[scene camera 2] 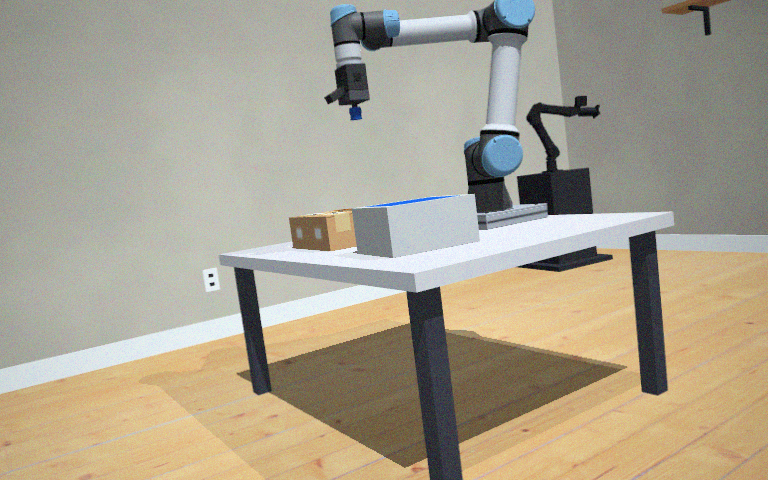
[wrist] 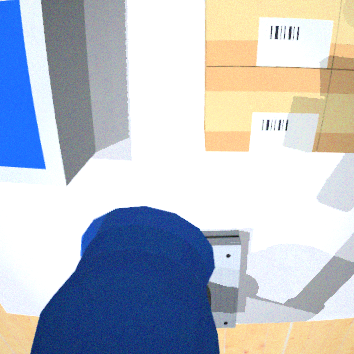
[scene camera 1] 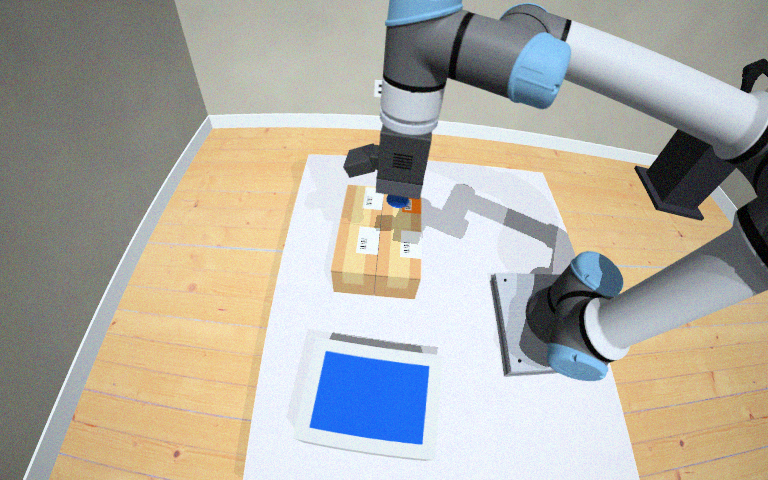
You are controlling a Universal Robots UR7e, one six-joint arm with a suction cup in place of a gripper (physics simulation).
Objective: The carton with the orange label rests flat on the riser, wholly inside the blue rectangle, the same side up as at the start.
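Places are measured from the arm's base along level axes (x left, y back, z up), in millimetres.
Pixels of known places: hand, its tool point: (scene camera 2: 356, 119) (wrist: 145, 262) (scene camera 1: 397, 199); arm's base, origin of its link: (scene camera 2: 489, 209) (scene camera 1: 552, 317).
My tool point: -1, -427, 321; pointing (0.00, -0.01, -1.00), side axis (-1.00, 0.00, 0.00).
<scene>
Ahead of a thing's pixels: the offset from my tool point to its top centre, as dx, dy, dz. "pt": to the spot under its first point. Level surfaces: height alone.
The carton with the orange label @(pt -247, +44, -264) (scene camera 1: 415, 206) is the back right one of a block of cartons standing close together on the table. Part of its top @(pt -194, +50, -264) (wrist: 338, 142) shows at the right edge of the wrist view, without the label. The riser @(+254, +7, -246) (scene camera 1: 368, 444) (scene camera 2: 433, 226) (wrist: 37, 75) is a pale box nearer scene camera 1, with the blue rectangle @(+254, +7, -246) (scene camera 1: 370, 396) (scene camera 2: 416, 200) (wrist: 17, 90) bare on its top. My gripper, a blue suction cup (scene camera 1: 397, 201) (scene camera 2: 355, 116) (wrist: 150, 222), is open and holds nothing. It hangs high above the table, well above the cartons and riser.
Other cartons with white labels @(-87, -83, -264) (scene camera 1: 353, 260) (scene camera 2: 311, 233) (wrist: 230, 112) adjoin the orange-labelled one. The arm's base plate (scene camera 1: 509, 328) (scene camera 2: 521, 213) (wrist: 225, 272) is on the white table @(dz -366) (scene camera 1: 470, 407) (scene camera 2: 538, 237) (wrist: 167, 100). A black pedestal (scene camera 2: 555, 192) with a small arm stands beyond the table.
</scene>
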